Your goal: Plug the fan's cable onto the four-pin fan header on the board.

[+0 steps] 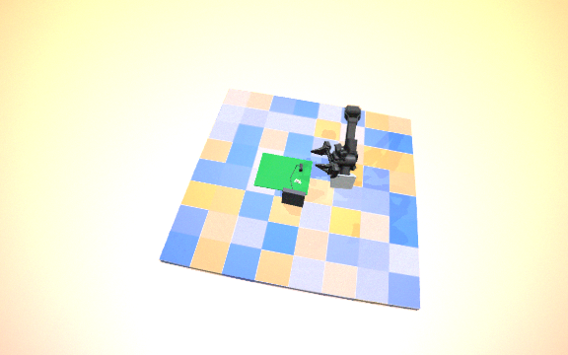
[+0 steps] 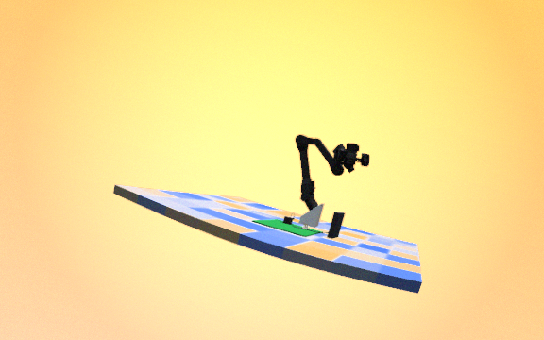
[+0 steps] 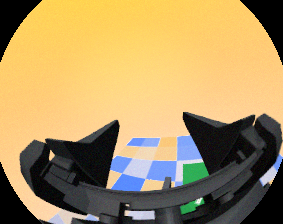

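My gripper tip is 7 cm short of the dark plug, 22 cm to the left of it and 39 cm above it. The rest, counted from my gripper tip: white four-pin header 6 cm ahead, 13 cm to the right, 41 cm below; green board 15 cm ahead, 17 cm to the right, 42 cm below; black fan 6 cm ahead, 1 cm to the left, 35 cm below.
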